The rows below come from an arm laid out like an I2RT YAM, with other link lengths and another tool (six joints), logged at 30 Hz.
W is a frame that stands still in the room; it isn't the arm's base.
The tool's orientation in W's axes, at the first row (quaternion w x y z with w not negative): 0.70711 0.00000 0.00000 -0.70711
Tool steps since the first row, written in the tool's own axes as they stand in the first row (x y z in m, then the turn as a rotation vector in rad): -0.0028 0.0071 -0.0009 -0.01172 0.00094 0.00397; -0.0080 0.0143 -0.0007 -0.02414 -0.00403 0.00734; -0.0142 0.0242 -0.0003 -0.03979 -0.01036 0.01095; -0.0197 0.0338 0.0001 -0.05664 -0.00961 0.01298; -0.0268 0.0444 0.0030 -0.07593 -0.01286 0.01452; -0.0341 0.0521 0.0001 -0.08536 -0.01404 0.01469
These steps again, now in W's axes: 0.0071 0.0028 -0.0009 0.00094 0.01172 0.00397; 0.0143 0.0080 -0.0007 -0.00403 0.02414 0.00734; 0.0242 0.0142 -0.0003 -0.01036 0.03979 0.01095; 0.0338 0.0197 0.0001 -0.00961 0.05664 0.01298; 0.0444 0.0268 0.0030 -0.01286 0.07593 0.01452; 0.0521 0.0341 0.0001 -0.01404 0.08536 0.01469
